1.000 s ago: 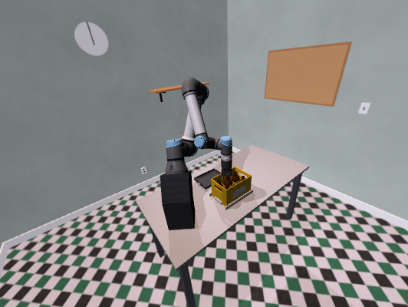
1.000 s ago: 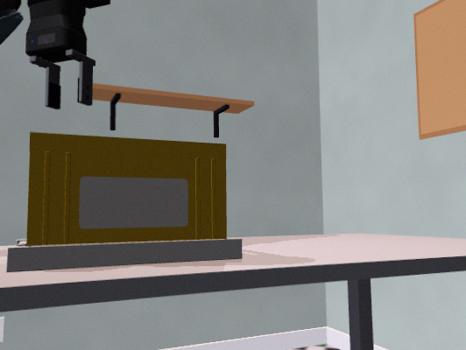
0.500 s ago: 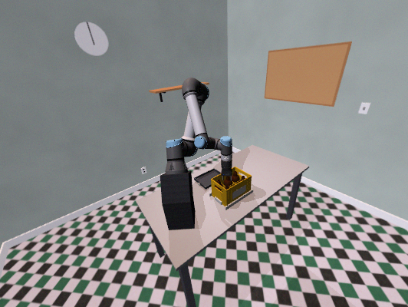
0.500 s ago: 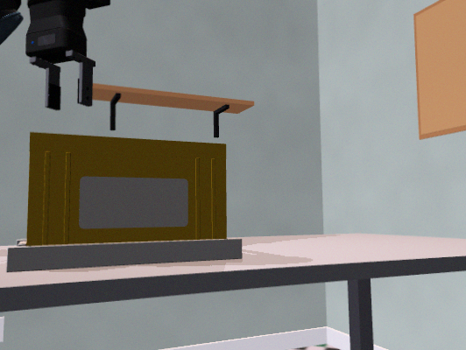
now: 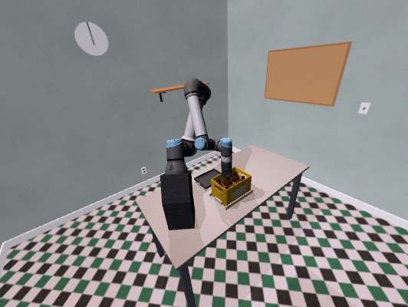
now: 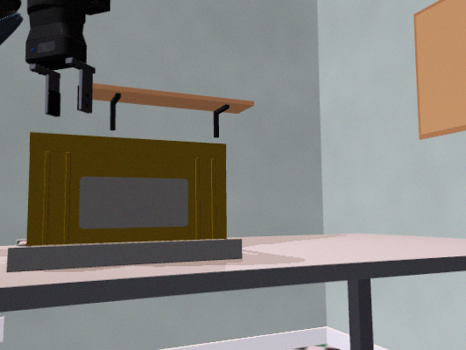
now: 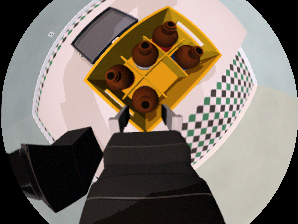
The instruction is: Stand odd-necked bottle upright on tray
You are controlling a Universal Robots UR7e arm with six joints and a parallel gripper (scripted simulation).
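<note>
Right now the crate is 15 cm below my hand, 8 cm ahead of it and 6 cm to the left of it. Round my hand: dark tray (34 cm to the left, 22 cm below, 3 cm ahead); then brown bottle (16 cm ahead, 14 cm below, 12 cm to the left).
</note>
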